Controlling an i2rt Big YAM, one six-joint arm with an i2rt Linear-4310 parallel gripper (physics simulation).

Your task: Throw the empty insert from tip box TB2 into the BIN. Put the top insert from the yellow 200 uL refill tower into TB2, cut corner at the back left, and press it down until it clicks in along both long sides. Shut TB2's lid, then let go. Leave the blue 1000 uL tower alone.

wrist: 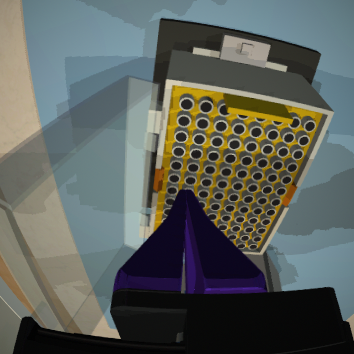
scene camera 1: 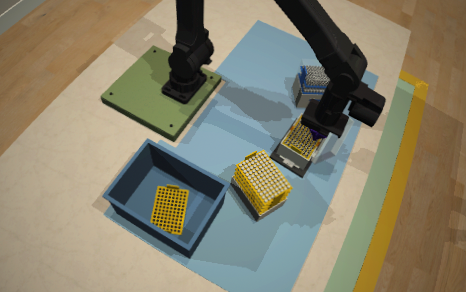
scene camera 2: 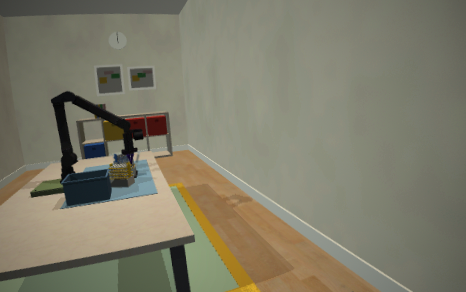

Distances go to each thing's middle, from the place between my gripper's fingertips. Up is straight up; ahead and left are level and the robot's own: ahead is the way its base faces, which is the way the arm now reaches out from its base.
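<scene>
With the clear lid (wrist: 81, 181), my gripper is 40 mm below it and 40 mm short of it. The yellow insert stack (scene camera 1: 262, 174) is 10 mm above my hand, 60 mm behind it and 180 mm to the right of it. I see the yellow insert full of tips (scene camera 1: 299, 139) 30 mm below my hand and 20 mm behind it. Then there is the dark blue bin (scene camera 1: 132, 194), which is 10 mm below my hand, 230 mm behind it and 330 mm to the right of it. Going by their middles, of the things named here the dark blue bin is the farthest from my gripper.
</scene>
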